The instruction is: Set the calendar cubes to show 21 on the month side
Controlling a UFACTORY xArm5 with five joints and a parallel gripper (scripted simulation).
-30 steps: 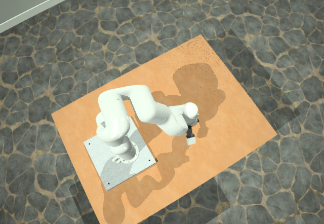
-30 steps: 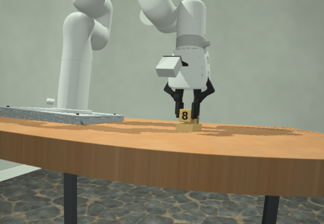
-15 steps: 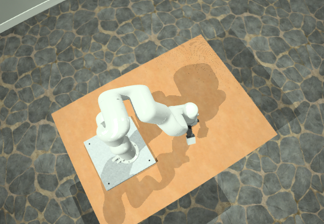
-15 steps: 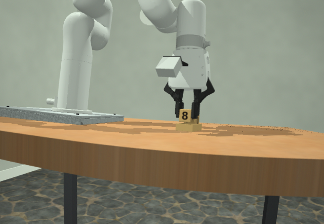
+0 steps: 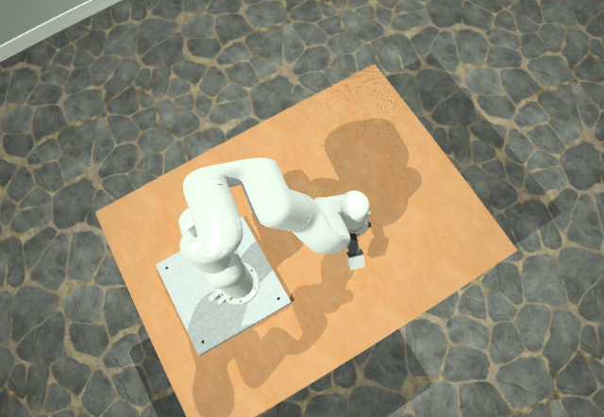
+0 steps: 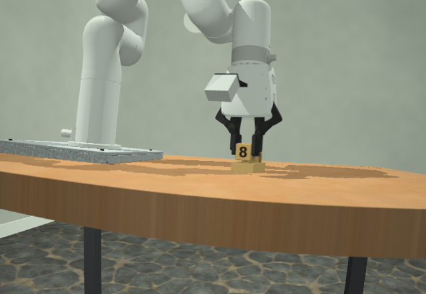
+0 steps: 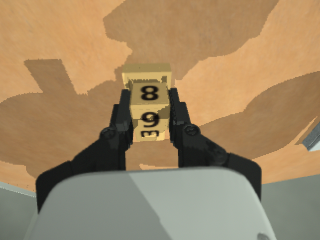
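Right now the wooden calendar tray is 10 mm ahead of my hand, 10 mm to the left of it and 40 mm below it.
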